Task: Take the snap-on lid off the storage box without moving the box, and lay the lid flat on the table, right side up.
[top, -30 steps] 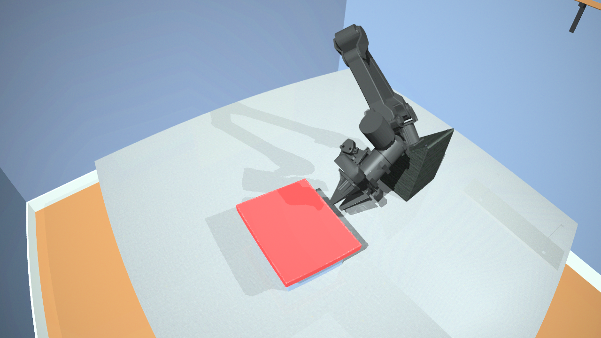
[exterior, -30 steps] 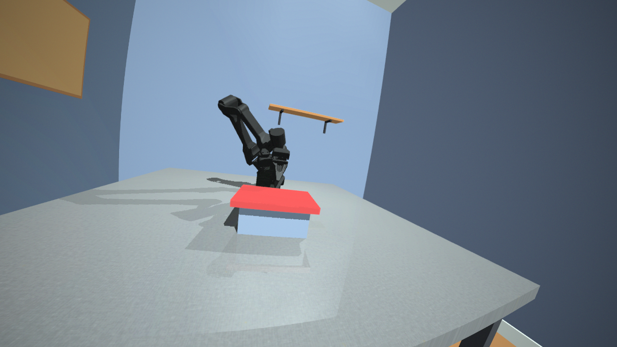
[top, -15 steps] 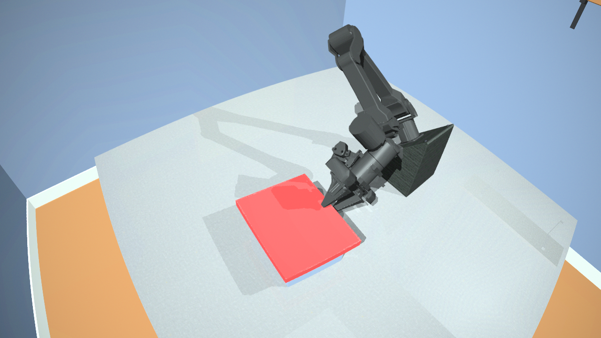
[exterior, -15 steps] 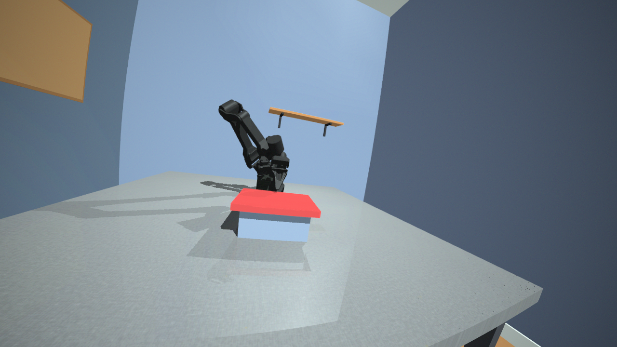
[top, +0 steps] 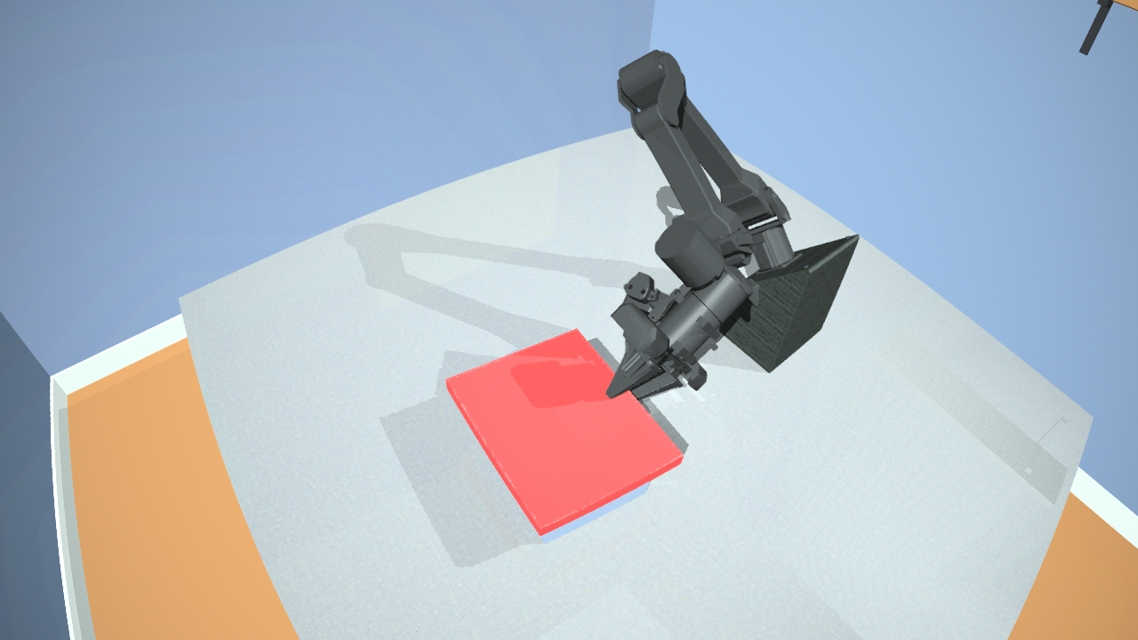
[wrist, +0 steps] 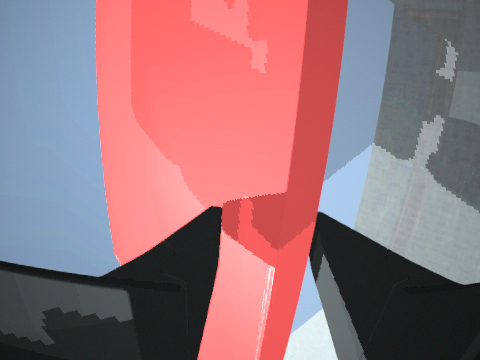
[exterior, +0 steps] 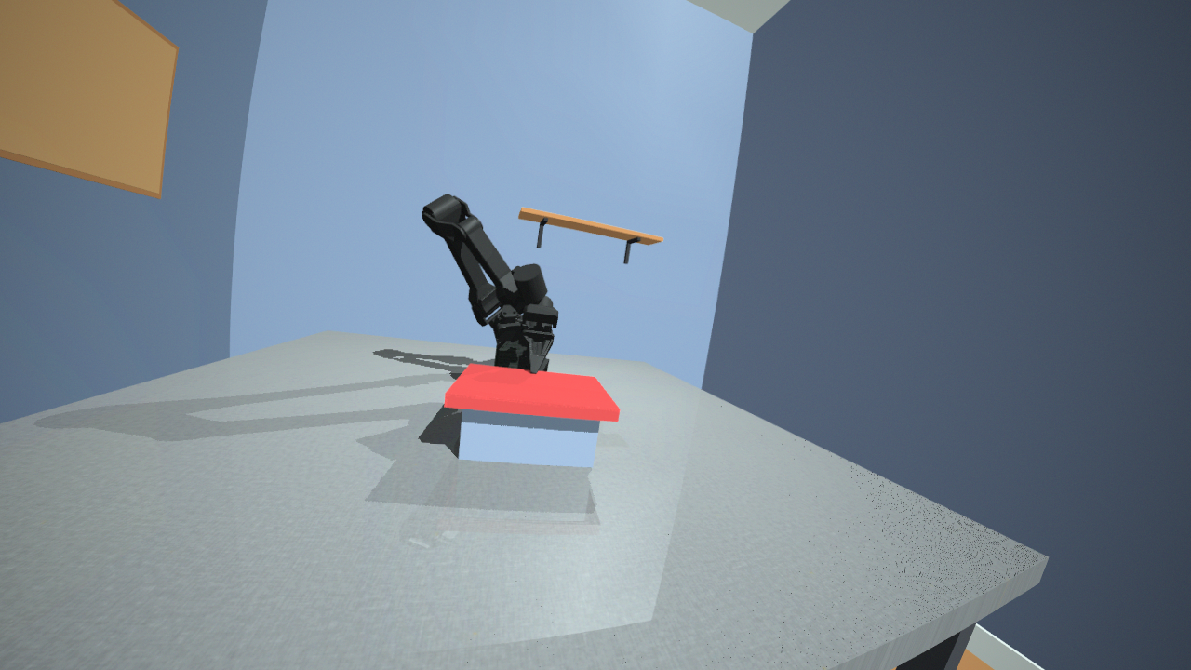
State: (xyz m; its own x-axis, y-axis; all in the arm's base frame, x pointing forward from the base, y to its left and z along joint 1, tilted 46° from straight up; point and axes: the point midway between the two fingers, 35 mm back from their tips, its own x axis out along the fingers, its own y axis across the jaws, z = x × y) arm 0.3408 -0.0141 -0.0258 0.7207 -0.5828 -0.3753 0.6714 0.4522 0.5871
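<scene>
The red lid lies 8 cm ahead of my gripper tip, 1 cm to the right of it and 1 cm above it. The rest, counted from my gripper tip: pale blue storage box (7 cm ahead, 4 cm below, 1 cm to the right).
</scene>
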